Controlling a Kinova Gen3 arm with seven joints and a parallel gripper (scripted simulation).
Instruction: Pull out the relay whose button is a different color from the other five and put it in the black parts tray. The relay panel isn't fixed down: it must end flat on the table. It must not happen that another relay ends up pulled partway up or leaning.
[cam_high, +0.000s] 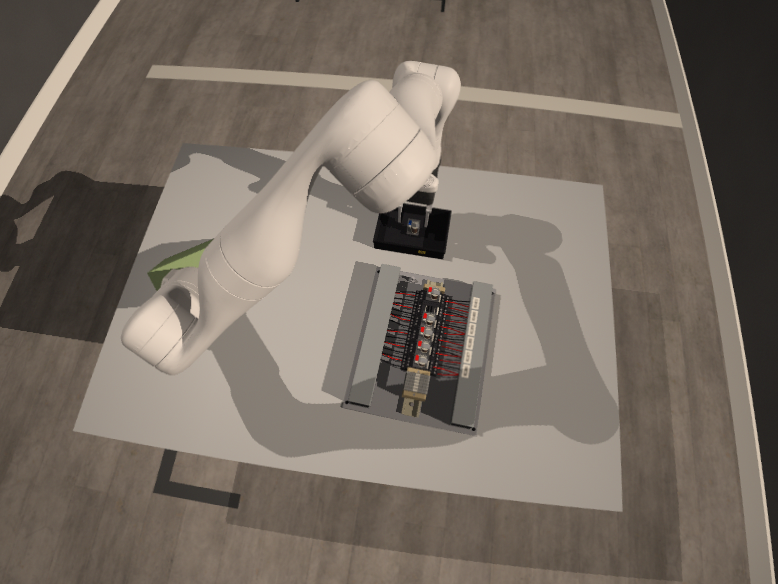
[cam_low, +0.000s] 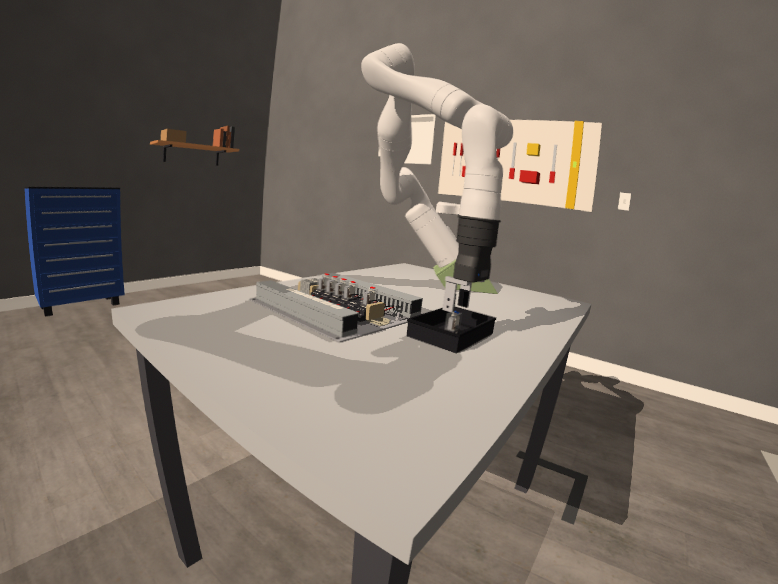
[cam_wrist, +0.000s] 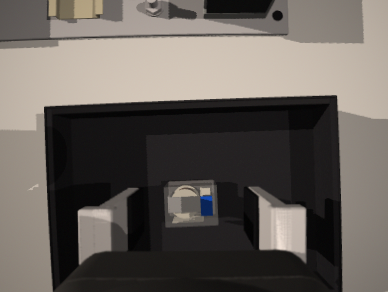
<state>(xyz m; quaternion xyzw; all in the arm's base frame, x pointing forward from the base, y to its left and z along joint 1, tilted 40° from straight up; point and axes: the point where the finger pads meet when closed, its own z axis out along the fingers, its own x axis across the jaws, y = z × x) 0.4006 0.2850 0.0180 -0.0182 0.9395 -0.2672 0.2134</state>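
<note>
Right now my hand is 50 mm above the relay. Also, from my hand: black parts tray 60 mm below; relay panel 50 mm ahead, 270 mm to the right, 50 mm below.
</note>
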